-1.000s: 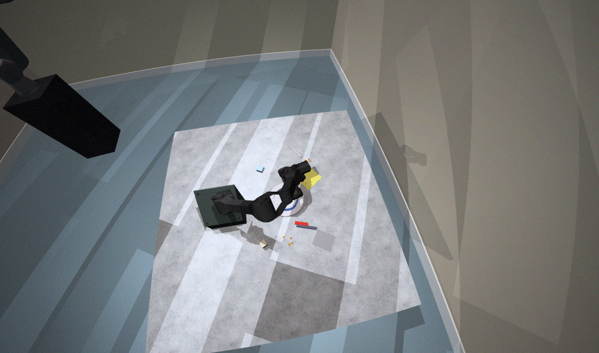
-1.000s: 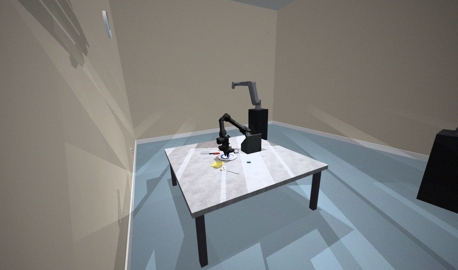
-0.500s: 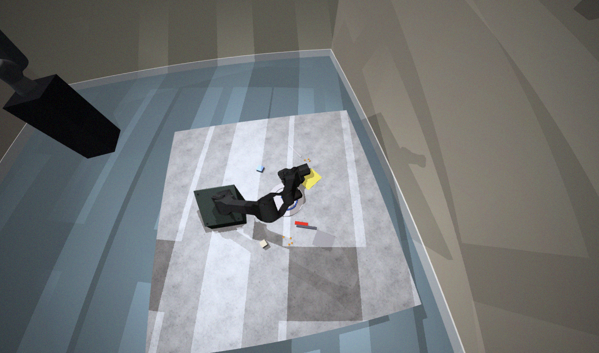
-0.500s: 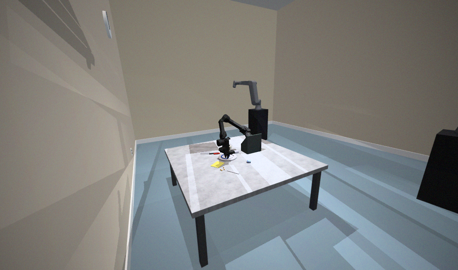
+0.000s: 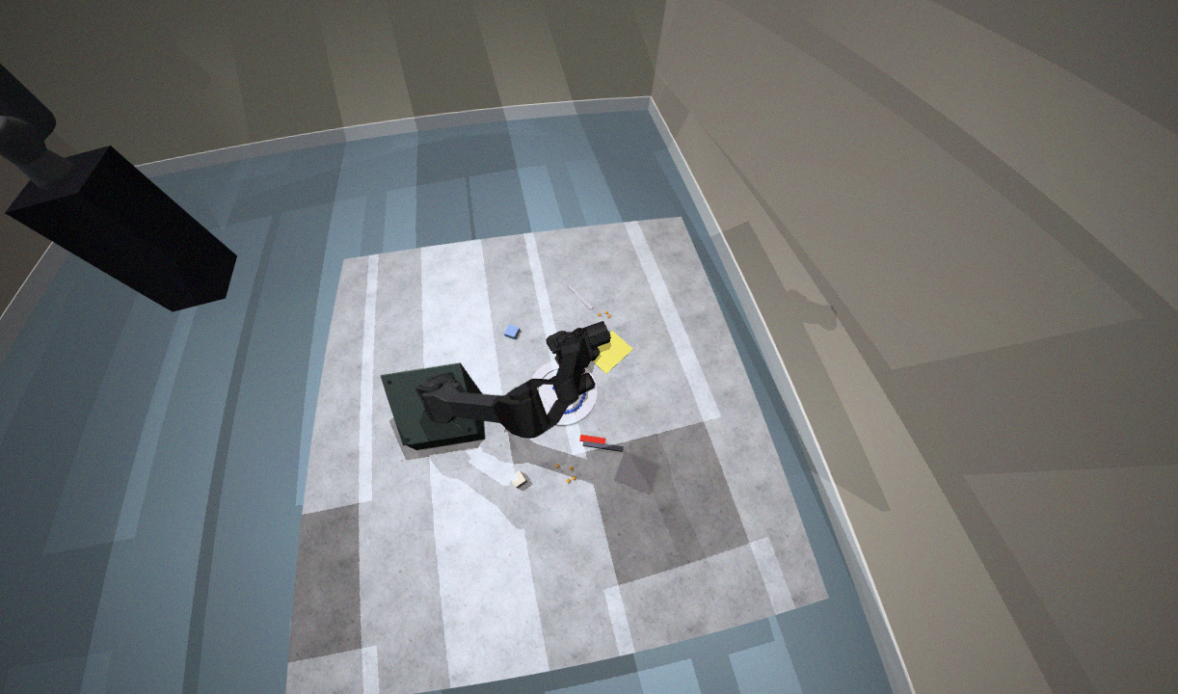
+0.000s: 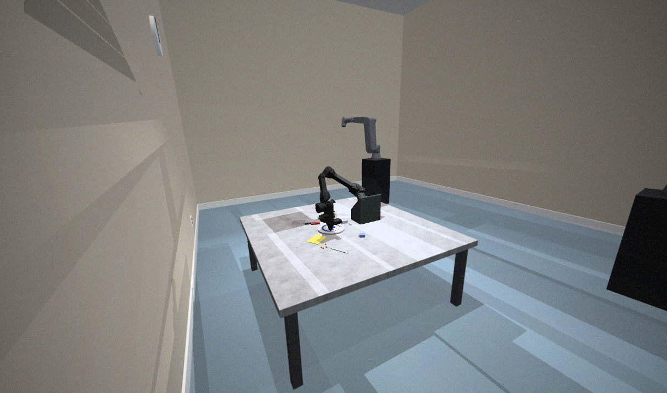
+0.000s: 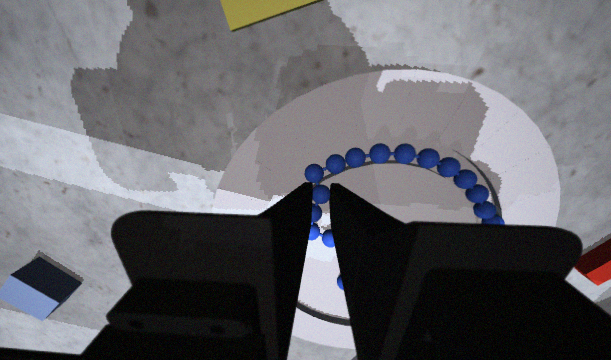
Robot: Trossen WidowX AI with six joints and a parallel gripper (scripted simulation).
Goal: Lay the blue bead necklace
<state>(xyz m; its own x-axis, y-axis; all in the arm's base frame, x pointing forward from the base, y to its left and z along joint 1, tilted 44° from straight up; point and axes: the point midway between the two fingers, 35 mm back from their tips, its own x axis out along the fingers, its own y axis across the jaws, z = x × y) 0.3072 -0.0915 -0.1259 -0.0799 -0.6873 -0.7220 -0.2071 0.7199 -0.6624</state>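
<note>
My gripper tip is 30 mm past the round white bead board, 40 mm to the left of it and 10 mm above it. The rest, counted from my gripper tip: blue block: 140 mm behind, 190 mm to the left, 10 mm below; then yellow sheet: 130 mm ahead, 50 mm to the left, 10 mm below; then grey tool: 20 mm ahead, 210 mm to the right, 10 mm below.
</note>
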